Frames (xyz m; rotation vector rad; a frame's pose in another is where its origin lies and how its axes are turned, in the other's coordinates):
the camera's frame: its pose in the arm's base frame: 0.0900 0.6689 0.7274 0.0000 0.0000 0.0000
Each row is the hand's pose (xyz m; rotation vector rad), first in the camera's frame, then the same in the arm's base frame.
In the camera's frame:
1: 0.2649 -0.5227 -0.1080 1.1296 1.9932 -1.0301
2: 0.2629 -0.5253 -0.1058 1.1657 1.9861 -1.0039
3: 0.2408 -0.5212 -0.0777 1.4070 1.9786 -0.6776
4: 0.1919 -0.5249 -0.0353 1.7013 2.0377 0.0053
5: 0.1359 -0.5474 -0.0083 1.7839 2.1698 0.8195
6: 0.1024 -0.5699 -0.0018 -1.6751 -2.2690 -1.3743
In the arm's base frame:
1: 0.3549 0.1462 0.6194 1.1296 1.9932 -1.0301
2: 0.3529 0.1436 0.6216 1.1657 1.9861 -1.0039
3: 0.3308 0.1477 0.6497 1.4070 1.9786 -0.6776
4: 0.2819 0.1440 0.6921 1.7013 2.0377 0.0053
5: 0.2259 0.1215 0.7191 1.7839 2.1698 0.8195
6: 0.1924 0.0990 0.7256 -1.6751 -2.2690 -1.3743

